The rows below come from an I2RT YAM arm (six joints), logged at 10 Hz.
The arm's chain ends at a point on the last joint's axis. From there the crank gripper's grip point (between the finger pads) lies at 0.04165 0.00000 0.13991 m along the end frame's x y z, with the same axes.
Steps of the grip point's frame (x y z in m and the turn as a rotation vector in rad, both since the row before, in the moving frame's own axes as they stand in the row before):
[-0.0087, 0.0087, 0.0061, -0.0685, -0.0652, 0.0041]
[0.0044, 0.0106, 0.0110, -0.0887, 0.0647, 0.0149]
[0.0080, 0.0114, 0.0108, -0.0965, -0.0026, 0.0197]
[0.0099, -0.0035, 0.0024, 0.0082, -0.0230, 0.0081]
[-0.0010, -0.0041, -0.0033, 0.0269, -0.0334, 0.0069]
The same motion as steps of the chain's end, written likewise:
[0.0005, -0.0011, 0.0040, -0.0685, -0.0652, 0.0041]
[-0.0044, -0.0024, 0.0146, -0.0887, 0.0647, 0.0149]
[0.0085, -0.0029, 0.0114, -0.0965, -0.0026, 0.0197]
[0.0131, -0.0027, 0.0015, 0.0082, -0.0230, 0.0081]
[0.0037, -0.0006, -0.0046, 0.0269, -0.0334, 0.0069]

